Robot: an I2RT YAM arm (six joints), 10 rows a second.
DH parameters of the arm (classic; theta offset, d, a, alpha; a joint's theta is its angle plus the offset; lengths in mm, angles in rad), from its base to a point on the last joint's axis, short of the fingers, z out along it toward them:
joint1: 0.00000 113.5 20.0 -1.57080
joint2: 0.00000 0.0 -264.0 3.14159
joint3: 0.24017 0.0 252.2 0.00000
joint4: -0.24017 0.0 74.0 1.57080
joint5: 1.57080 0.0 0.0 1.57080
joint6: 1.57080 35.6 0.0 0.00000
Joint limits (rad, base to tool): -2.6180..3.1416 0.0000..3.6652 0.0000..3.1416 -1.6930..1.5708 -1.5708..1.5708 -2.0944..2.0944
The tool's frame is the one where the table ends.
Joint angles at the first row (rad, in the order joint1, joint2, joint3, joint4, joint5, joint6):
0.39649 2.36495 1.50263 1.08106 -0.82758 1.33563
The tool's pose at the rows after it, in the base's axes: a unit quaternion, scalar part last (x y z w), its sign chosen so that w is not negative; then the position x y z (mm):
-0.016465 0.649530 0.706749 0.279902 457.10 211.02 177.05
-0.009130 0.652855 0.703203 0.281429 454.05 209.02 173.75
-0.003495 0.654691 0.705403 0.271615 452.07 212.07 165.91
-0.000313 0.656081 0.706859 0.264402 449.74 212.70 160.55
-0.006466 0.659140 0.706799 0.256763 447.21 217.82 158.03
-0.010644 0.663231 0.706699 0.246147 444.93 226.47 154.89
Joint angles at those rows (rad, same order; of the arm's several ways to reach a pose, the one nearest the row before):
0.38053 2.33961 1.46878 1.10232 -0.82506 1.33982
0.37968 2.33090 1.44287 1.10407 -0.81268 1.33415
0.38693 2.34542 1.43492 1.11917 -0.81070 1.35019
0.38976 2.35153 1.42192 1.13345 -0.81314 1.36142
0.40080 2.35499 1.42104 1.12756 -0.82196 1.35516
0.41840 2.36363 1.42973 1.11178 -0.82536 1.35092

